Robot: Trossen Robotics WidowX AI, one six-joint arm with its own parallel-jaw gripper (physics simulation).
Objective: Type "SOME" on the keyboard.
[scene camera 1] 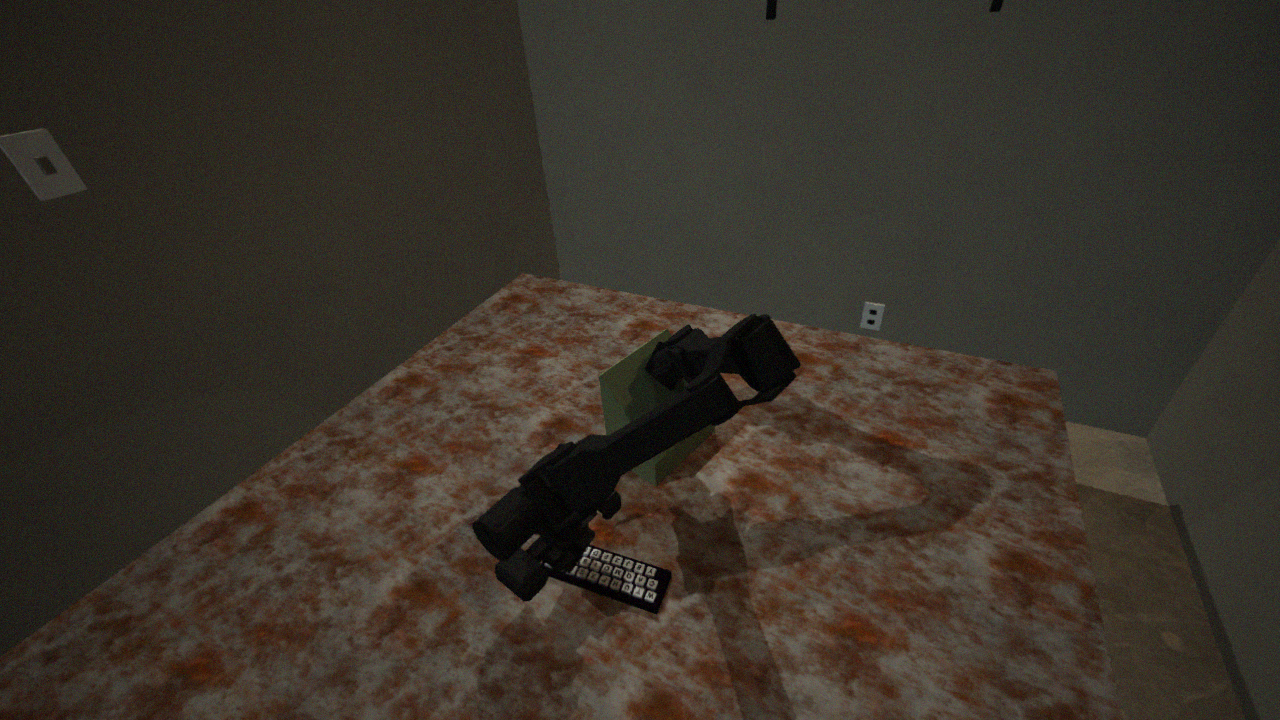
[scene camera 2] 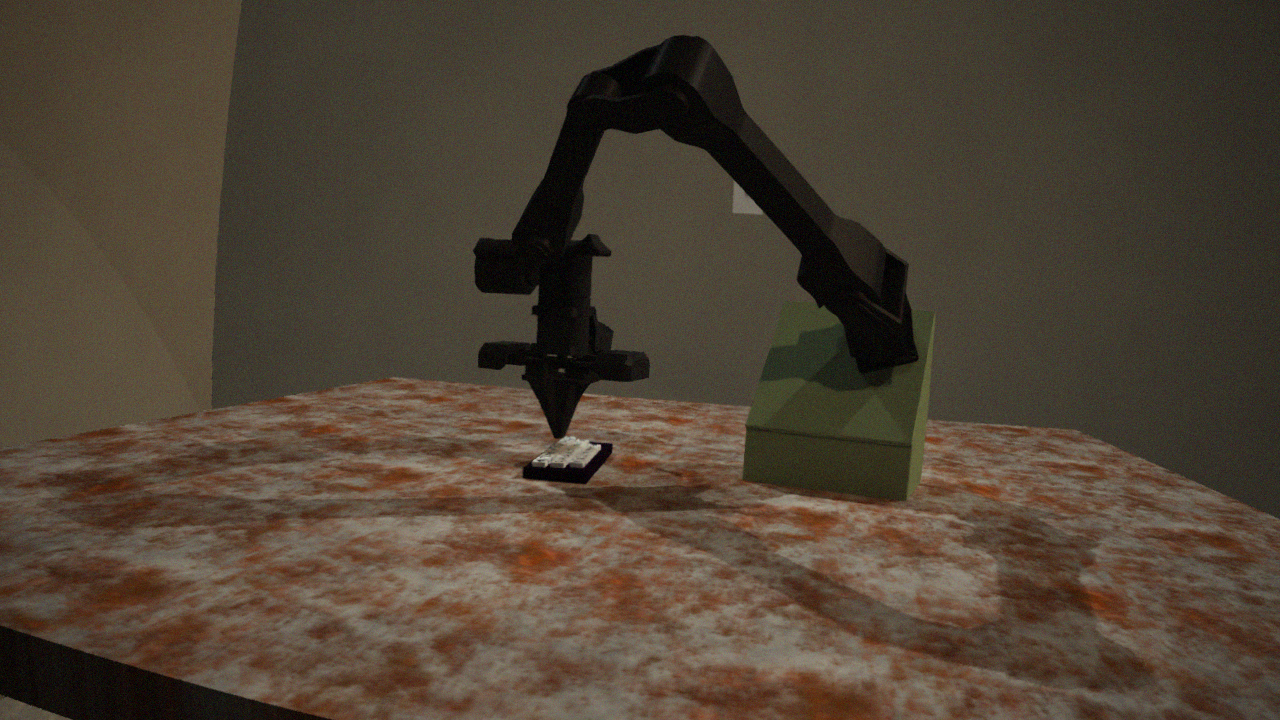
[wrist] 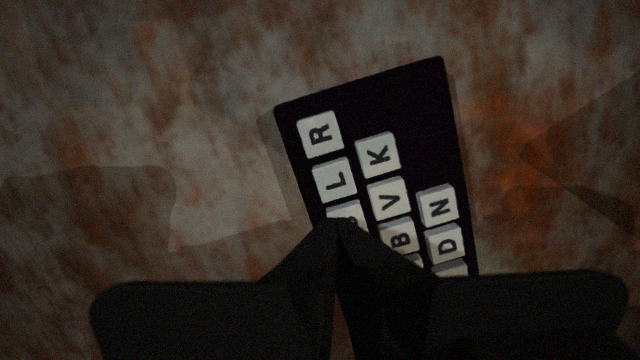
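Pixels of known places: gripper, fingertip midpoint: (scene camera 1: pixel 568 569) (scene camera 2: pixel 559 438) (wrist: pixel 334 229); arm's base, origin of the base link: (scene camera 1: pixel 665 366) (scene camera 2: pixel 882 344).
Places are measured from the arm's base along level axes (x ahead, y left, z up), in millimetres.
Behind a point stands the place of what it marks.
Observation:
The black keyboard (scene camera 1: pixel 617 577) {y 65, x 323, z -134 mm} (scene camera 2: pixel 583 454) {y 58, x 301, z -133 mm} (wrist: pixel 420 112) {y -36, x 304, z -138 mm} with white letter keys lies flat on the table. My gripper (scene camera 2: pixel 560 435) {y -3, x 344, z -129 mm} (wrist: pixel 334 229) {y -3, x 344, z -129 mm} is shut and empty, pointing down. Its fingertips are very close to the key tops; contact cannot be told. In the wrist view they cover part of the S key (wrist: pixel 344 210) {y -8, x 339, z -133 mm}, whose letter is mostly hidden. The L key (wrist: pixel 334 180) {y -20, x 340, z -133 mm} and R key (wrist: pixel 320 134) {y -37, x 341, z -133 mm} show above it; K, V, B, N and D are to the right. The O, M and E keys are hidden by the fingers or out of the wrist view.
A green block with a sloped face (scene camera 1: pixel 626 394) {y -26, x 96, z 1 mm} (scene camera 2: pixel 832 456) {y 64, x 47, z -113 mm} stands by the arm's base. The mottled orange and white table (scene camera 1: pixel 939 626) {y 474, x 203, z -149 mm} (scene camera 2: pixel 537 608) {y 481, x 224, z -149 mm} carries the keyboard and block. The arm arches over the table and hides part of the keyboard in scene camera 1.

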